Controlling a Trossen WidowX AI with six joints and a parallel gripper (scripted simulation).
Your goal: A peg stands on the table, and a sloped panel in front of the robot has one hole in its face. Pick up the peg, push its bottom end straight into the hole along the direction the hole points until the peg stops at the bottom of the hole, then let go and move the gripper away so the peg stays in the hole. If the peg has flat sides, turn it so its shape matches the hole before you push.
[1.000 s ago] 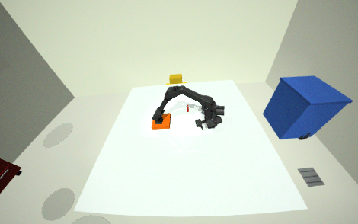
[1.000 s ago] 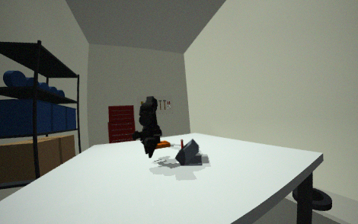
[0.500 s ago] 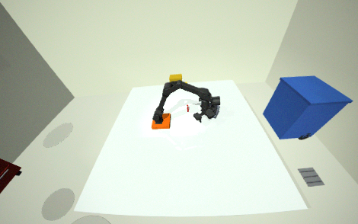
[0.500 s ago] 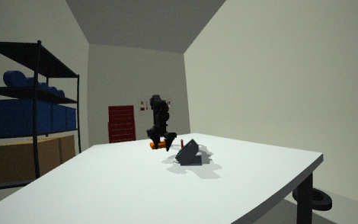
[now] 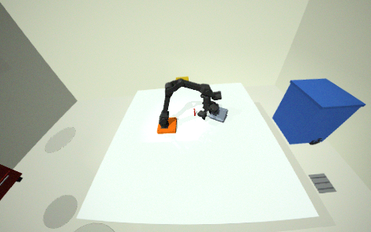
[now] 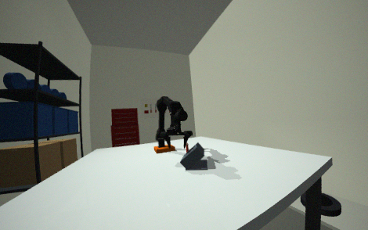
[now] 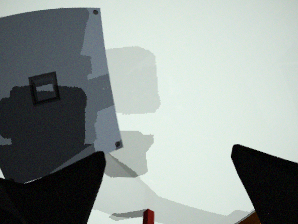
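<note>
My gripper tip is 110 mm to the right of the red square-sided peg, 100 mm past it and 20 mm above it. Round my gripper tip: grey sloped panel: 100 mm ahead, 50 mm to the left, 30 mm below.
</note>
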